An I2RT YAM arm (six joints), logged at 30 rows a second.
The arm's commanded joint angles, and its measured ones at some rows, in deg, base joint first. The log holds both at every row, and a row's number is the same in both.
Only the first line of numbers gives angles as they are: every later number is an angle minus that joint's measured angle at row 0.
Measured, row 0:
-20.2, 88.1, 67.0, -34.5, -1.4, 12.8
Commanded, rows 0 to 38:
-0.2, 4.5, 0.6, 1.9, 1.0, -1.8
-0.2, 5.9, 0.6, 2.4, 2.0, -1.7
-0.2, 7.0, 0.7, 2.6, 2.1, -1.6
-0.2, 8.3, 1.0, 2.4, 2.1, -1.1
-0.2, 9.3, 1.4, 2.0, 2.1, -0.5
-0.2, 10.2, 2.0, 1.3, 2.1, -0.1
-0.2, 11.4, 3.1, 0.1, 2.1, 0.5
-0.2, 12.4, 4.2, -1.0, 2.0, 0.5
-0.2, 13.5, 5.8, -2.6, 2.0, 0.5
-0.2, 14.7, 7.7, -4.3, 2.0, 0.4
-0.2, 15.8, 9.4, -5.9, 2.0, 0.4
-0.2, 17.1, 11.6, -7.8, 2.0, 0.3
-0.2, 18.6, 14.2, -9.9, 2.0, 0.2
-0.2, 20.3, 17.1, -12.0, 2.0, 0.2
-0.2, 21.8, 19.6, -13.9, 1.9, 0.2
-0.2, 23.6, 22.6, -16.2, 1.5, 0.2
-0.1, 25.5, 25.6, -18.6, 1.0, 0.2
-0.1, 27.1, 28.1, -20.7, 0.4, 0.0
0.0, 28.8, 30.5, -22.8, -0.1, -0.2
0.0, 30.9, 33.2, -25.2, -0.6, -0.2
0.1, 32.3, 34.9, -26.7, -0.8, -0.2
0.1, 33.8, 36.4, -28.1, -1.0, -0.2
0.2, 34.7, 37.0, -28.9, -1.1, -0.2
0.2, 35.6, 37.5, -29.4, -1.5, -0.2
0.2, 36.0, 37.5, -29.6, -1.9, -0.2
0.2, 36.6, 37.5, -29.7, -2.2, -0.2
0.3, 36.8, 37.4, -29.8, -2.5, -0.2
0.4, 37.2, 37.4, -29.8, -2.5, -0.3
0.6, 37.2, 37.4, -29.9, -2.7, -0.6
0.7, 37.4, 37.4, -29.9, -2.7, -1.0
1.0, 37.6, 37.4, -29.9, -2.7, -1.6
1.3, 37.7, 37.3, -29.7, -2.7, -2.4
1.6, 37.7, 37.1, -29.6, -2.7, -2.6
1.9, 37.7, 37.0, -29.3, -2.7, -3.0
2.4, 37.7, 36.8, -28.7, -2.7, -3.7
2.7, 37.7, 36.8, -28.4, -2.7, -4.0
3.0, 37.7, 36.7, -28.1, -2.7, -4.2
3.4, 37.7, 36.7, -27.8, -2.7, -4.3
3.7, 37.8, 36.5, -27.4, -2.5, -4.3
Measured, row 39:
2.3, 37.2, 36.2, -28.0, -2.1, -2.8
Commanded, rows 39 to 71:
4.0, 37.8, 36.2, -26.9, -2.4, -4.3
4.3, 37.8, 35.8, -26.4, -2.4, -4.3
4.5, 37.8, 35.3, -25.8, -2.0, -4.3
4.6, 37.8, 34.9, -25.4, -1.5, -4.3
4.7, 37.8, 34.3, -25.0, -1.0, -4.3
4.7, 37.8, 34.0, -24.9, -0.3, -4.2
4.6, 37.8, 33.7, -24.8, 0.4, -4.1
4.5, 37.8, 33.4, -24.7, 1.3, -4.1
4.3, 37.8, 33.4, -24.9, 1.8, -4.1
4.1, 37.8, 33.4, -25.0, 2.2, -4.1
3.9, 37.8, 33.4, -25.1, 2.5, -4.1
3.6, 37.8, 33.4, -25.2, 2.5, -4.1
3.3, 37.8, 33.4, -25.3, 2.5, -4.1
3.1, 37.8, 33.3, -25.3, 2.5, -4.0
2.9, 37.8, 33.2, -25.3, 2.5, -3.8
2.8, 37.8, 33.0, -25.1, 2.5, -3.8
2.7, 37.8, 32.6, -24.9, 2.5, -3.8
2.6, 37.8, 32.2, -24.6, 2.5, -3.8
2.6, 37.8, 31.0, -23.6, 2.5, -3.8
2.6, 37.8, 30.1, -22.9, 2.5, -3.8
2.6, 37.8, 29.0, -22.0, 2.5, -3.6
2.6, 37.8, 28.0, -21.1, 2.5, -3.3
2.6, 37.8, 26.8, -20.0, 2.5, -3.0
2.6, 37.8, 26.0, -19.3, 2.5, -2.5
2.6, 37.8, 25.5, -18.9, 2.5, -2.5
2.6, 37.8, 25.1, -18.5, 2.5, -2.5
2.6, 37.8, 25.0, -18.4, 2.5, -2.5
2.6, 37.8, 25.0, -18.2, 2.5, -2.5
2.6, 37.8, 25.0, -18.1, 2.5, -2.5
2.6, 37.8, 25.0, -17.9, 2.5, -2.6
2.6, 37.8, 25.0, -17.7, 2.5, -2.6
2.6, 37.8, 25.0, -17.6, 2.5, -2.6
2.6, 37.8, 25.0, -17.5, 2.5, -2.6
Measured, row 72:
2.7, 37.3, 25.2, -17.8, 1.8, -2.9
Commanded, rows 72 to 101:
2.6, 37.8, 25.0, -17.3, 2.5, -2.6
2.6, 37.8, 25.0, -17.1, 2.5, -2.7
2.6, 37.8, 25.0, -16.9, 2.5, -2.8
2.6, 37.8, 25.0, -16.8, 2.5, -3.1
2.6, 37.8, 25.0, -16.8, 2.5, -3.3
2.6, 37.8, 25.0, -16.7, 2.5, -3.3
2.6, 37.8, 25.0, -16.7, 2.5, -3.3
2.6, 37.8, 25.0, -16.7, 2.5, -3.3
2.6, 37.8, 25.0, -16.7, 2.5, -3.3
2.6, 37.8, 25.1, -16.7, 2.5, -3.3
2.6, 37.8, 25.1, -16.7, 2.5, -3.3
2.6, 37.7, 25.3, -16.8, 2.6, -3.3
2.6, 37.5, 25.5, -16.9, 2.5, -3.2
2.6, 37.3, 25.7, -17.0, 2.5, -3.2
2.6, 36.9, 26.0, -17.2, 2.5, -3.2
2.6, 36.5, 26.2, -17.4, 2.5, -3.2
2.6, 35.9, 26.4, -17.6, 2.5, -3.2
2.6, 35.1, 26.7, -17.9, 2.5, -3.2
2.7, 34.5, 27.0, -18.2, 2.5, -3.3
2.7, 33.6, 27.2, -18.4, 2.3, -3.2
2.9, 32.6, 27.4, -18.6, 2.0, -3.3
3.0, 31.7, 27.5, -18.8, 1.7, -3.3
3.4, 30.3, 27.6, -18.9, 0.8, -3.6
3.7, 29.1, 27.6, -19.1, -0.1, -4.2
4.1, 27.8, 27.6, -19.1, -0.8, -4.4
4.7, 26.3, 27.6, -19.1, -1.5, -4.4
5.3, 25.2, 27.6, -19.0, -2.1, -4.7
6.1, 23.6, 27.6, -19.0, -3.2, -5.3
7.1, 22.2, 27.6, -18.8, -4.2, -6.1
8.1, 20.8, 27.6, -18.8, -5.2, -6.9
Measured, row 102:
5.1, 25.7, 25.9, -18.9, -1.1, -4.2
